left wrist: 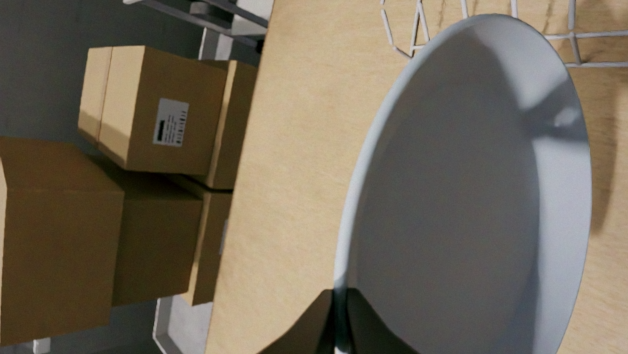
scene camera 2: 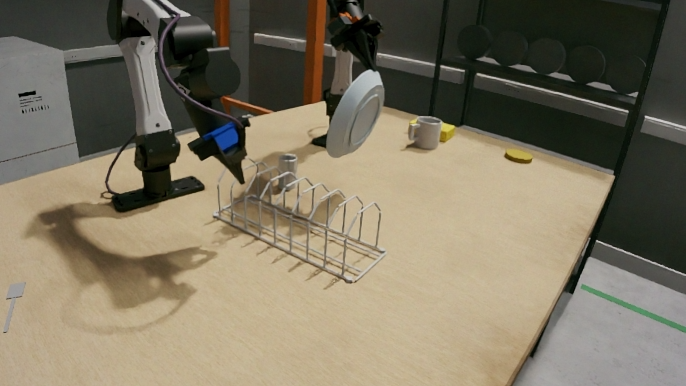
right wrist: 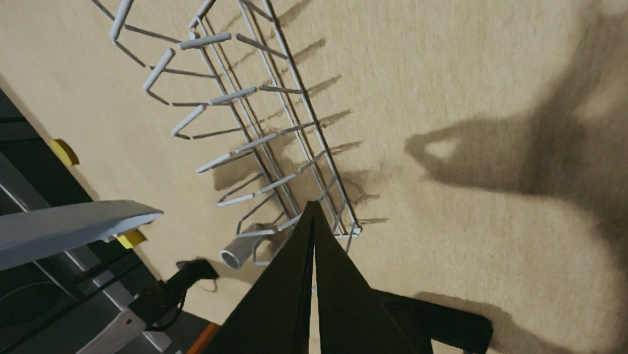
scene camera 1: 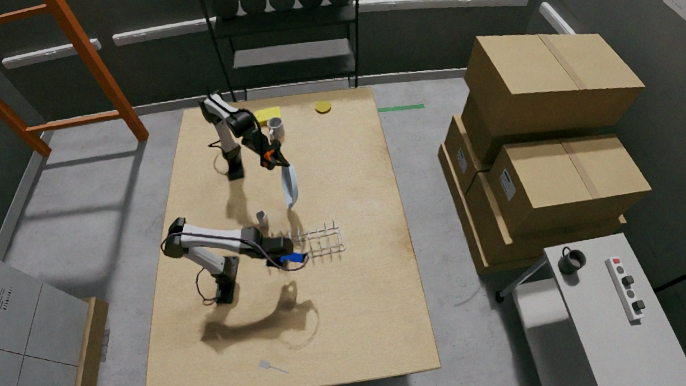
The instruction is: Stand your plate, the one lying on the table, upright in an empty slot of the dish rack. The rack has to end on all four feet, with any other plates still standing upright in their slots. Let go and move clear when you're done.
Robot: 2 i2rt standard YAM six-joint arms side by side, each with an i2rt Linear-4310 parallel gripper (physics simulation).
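Frame: origin at the left arm's base, x ahead, y right, z down, level; metres.
Where they show: left gripper, fingertip midpoint: (left wrist: 341, 306) (scene camera 2: 373, 72) (scene camera 1: 289, 165); right gripper, fingertip midpoint: (scene camera 2: 242, 183) (right wrist: 313, 207); left arm's base, link origin: (right wrist: 196, 268) (scene camera 1: 235, 163); right arm's base, link origin: (scene camera 2: 159, 195) (right wrist: 403, 310) (scene camera 1: 227, 279).
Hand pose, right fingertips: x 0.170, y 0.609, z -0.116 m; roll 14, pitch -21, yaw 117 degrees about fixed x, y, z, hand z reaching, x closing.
Observation:
Things, the pixels of their top centre, and the offset from my right fingertips.
- pale blue plate, top centre: (left wrist: 372, 274) (scene camera 2: 364, 69) (scene camera 1: 286, 168) dx +0.074, dy -0.271, dz -0.172 m
- small grey cup, top centre: (right wrist: 229, 260) (scene camera 2: 288, 157) (scene camera 1: 260, 214) dx -0.081, dy -0.236, dz +0.046 m
- grey mug, top centre: (scene camera 2: 425, 120) (scene camera 1: 273, 124) dx +0.062, dy -0.726, dz +0.033 m
- yellow block, top centre: (scene camera 2: 432, 124) (scene camera 1: 267, 114) (right wrist: 116, 233) dx +0.044, dy -0.859, dz +0.079 m
- yellow disc, top centre: (scene camera 2: 519, 154) (scene camera 1: 323, 106) (right wrist: 60, 153) dx +0.345, dy -0.848, dz +0.102 m
- grey spatula, top centre: (scene camera 2: 11, 305) (scene camera 1: 274, 367) dx -0.155, dy +0.369, dz +0.115 m
The pale blue plate (scene camera 1: 290, 187) (scene camera 2: 355, 115) (left wrist: 450, 200) (right wrist: 75, 227) hangs steeply tilted in the air, apart from the wire dish rack (scene camera 1: 343, 249) (scene camera 2: 351, 280) (left wrist: 572, 36) (right wrist: 357, 230). My left gripper (scene camera 1: 286, 165) (scene camera 2: 374, 69) (left wrist: 341, 306) is shut on the plate's upper rim. The rack stands on the table, and no plate shows in its slots. My right gripper (scene camera 2: 243, 181) (right wrist: 313, 207) is shut, its fingertips pointing down among the hoops at the rack's left end in scene camera 2. Whether they touch a wire is unclear. In scene camera 1 those fingertips are hidden.
A small grey cup (scene camera 1: 262, 218) (scene camera 2: 287, 170) (right wrist: 237, 252) stands close beside the rack's left end. A grey mug (scene camera 1: 275, 129) (scene camera 2: 427, 132), a yellow block (scene camera 1: 268, 115) (scene camera 2: 447, 131) and a yellow disc (scene camera 1: 323, 107) (scene camera 2: 518, 156) are farther back. A grey spatula (scene camera 1: 272, 367) (scene camera 2: 12, 302) lies apart.

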